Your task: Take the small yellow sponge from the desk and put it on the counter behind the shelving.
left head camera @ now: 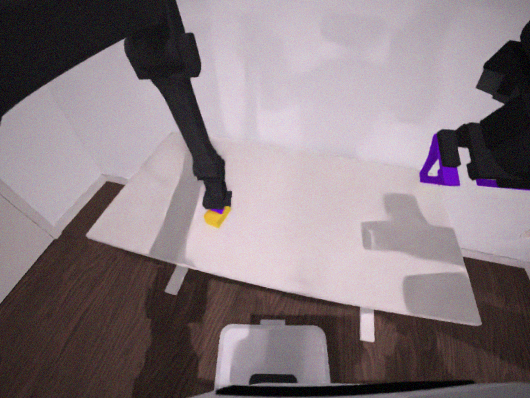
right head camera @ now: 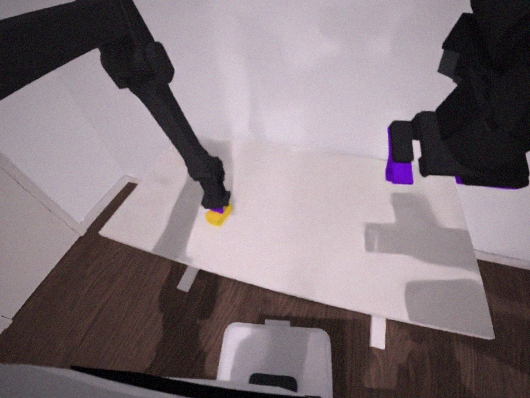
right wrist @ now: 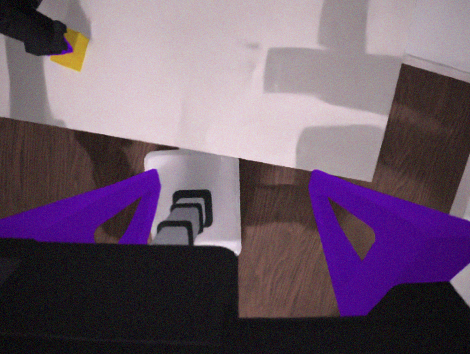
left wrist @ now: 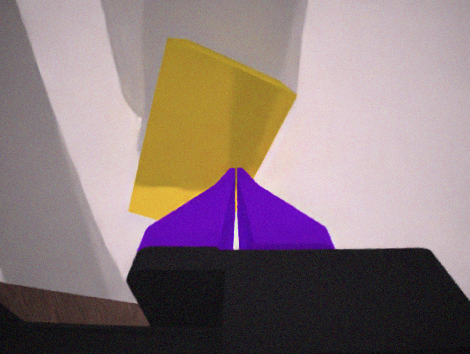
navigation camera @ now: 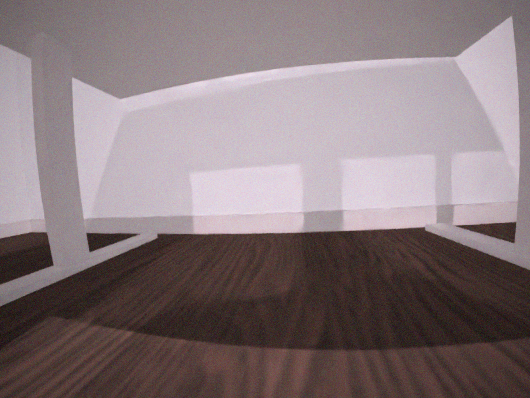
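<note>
The small yellow sponge lies on the white desk, left of the middle in the head views. My left gripper is shut, its purple fingertips meeting right over the near part of the sponge. No sponge shows between the fingers, and whether the tips touch its top is unclear. My right gripper is open and empty, above the right side of the desk. The counter and the shelving do not show in these views.
A white wall stands behind the desk. My base is at the desk's front edge. In the navigation view, white desk legs stand on foot bars over dark wood floor.
</note>
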